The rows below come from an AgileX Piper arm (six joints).
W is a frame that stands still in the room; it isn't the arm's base.
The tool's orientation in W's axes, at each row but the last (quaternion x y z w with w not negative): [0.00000, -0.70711, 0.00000, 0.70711]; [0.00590, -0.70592, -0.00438, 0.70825]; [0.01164, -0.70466, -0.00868, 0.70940]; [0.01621, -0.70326, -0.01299, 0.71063]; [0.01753, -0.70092, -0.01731, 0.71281]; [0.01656, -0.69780, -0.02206, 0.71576]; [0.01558, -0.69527, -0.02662, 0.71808]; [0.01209, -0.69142, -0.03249, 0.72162]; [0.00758, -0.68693, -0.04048, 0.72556]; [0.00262, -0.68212, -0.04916, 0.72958]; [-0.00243, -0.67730, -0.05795, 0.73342]
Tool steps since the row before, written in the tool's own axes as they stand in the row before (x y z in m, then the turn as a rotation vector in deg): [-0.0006, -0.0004, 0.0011, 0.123, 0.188, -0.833]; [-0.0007, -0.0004, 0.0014, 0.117, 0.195, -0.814]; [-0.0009, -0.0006, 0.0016, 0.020, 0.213, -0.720]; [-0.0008, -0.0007, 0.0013, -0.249, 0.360, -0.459]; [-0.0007, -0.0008, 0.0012, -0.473, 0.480, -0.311]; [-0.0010, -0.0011, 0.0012, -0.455, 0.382, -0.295]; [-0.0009, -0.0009, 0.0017, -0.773, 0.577, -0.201]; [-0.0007, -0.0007, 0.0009, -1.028, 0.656, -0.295]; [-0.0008, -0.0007, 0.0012, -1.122, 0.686, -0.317]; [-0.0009, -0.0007, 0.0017, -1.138, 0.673, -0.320]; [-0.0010, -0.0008, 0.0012, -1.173, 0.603, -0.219]
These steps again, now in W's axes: [-0.0011, -0.0004, -0.0006, 0.833, 0.188, 0.123]; [-0.0014, -0.0004, -0.0007, 0.814, 0.195, 0.117]; [-0.0016, -0.0006, -0.0009, 0.719, 0.215, 0.021]; [-0.0013, -0.0007, -0.0008, 0.455, 0.372, -0.239]; [-0.0012, -0.0008, -0.0007, 0.303, 0.503, -0.454]; [-0.0012, -0.0010, -0.0010, 0.287, 0.404, -0.441]; [-0.0017, -0.0008, -0.0009, 0.186, 0.619, -0.744]; [-0.0009, -0.0006, -0.0007, 0.271, 0.712, -0.997]; [-0.0013, -0.0006, -0.0008, 0.290, 0.747, -1.090]; [-0.0018, -0.0005, -0.0008, 0.291, 0.735, -1.107]; [-0.0013, -0.0006, -0.0010, 0.182, 0.677, -1.139]
